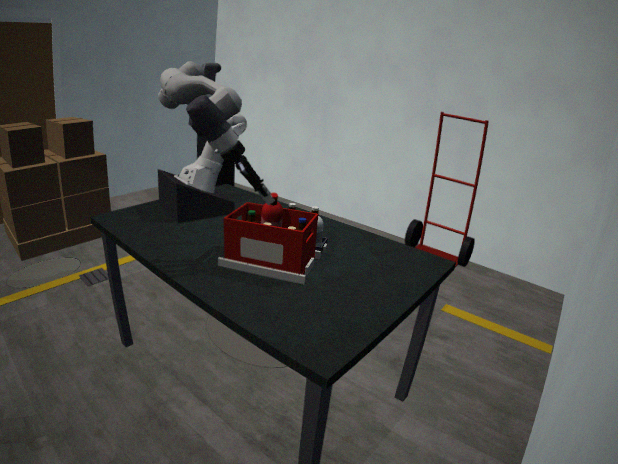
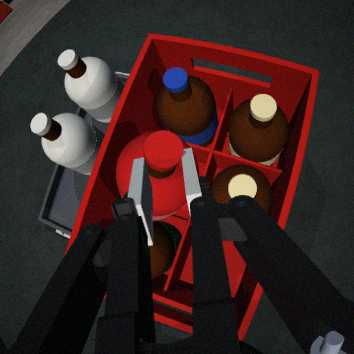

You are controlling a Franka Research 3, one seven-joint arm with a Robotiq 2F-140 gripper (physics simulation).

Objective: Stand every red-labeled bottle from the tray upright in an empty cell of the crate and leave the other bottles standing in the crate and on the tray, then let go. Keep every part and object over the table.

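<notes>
My gripper (image 1: 272,197) (image 2: 165,169) is shut on the neck of the red bottle (image 1: 272,212) (image 2: 147,170), below its red cap. The bottle is near upright, partly inside the middle tray-side cell of the red crate (image 1: 232,245) (image 2: 295,84). Its cap and shoulder stand higher than the other crate bottles; its base is hidden. Around it stand a blue-capped bottle (image 1: 302,221) (image 2: 186,107), a green-capped bottle (image 1: 251,214) (image 2: 159,252) and two cream-capped bottles (image 2: 259,127) (image 2: 242,187). The cell (image 2: 220,265) beside the green-capped bottle shows bare red floor.
Two white bottles (image 2: 91,82) (image 2: 69,140) stand on the grey tray (image 2: 62,200) alongside the crate. A pale strip (image 1: 260,270) borders the crate's base on the dark table (image 1: 280,310). The arm's mount and a dark panel (image 1: 192,202) are at the table's far left.
</notes>
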